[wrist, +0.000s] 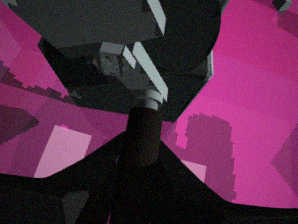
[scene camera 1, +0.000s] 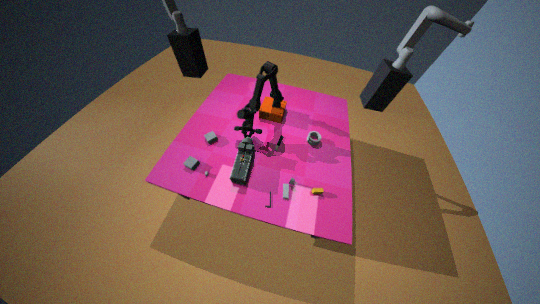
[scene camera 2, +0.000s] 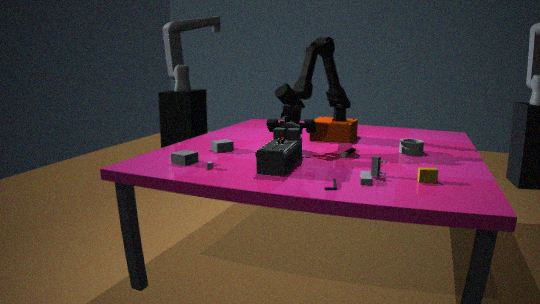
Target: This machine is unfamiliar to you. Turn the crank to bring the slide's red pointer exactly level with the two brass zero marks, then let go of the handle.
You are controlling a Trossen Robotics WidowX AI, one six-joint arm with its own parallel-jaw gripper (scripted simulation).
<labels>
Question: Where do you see a machine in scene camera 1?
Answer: At 240, 170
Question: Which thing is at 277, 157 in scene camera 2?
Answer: A machine.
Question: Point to a machine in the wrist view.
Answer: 184, 55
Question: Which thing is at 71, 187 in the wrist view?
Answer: My gripper.
</labels>
